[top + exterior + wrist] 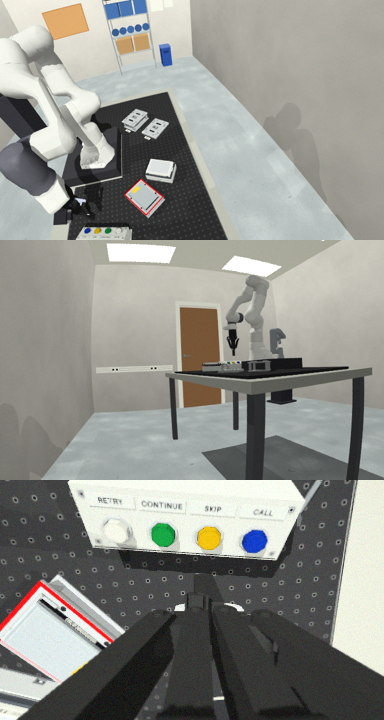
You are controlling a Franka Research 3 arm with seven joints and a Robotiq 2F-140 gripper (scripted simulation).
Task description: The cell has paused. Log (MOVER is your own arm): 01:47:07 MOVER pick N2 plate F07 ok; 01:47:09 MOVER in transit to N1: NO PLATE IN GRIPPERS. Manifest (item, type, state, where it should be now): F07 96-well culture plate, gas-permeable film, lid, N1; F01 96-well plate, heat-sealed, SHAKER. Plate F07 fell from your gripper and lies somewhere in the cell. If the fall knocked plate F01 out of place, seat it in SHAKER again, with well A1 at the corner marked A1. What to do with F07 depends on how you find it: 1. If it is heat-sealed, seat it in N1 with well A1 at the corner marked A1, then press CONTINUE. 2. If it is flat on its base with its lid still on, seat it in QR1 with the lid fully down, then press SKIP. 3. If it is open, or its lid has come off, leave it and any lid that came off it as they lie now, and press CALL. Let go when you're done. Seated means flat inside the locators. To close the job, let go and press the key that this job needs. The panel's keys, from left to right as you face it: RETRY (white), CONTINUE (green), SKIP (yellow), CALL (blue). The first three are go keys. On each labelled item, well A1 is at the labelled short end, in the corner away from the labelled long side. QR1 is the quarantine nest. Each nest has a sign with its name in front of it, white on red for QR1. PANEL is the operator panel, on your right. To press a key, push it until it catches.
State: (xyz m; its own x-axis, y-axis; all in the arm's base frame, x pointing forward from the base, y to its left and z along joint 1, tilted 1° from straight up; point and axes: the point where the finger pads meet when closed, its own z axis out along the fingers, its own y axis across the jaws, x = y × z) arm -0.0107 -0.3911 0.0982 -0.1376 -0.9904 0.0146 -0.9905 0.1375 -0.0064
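My hand is 100 mm above the yellow skip key, 40 mm to the left of it and 10 mm past it. Round my hand: blue call key 100 mm below, 60 mm behind, 30 mm to the right; then white retry key 100 mm below, 80 mm ahead, 60 mm to the right; then green continue key 100 mm below, 50 mm to the right, 40 mm ahead.
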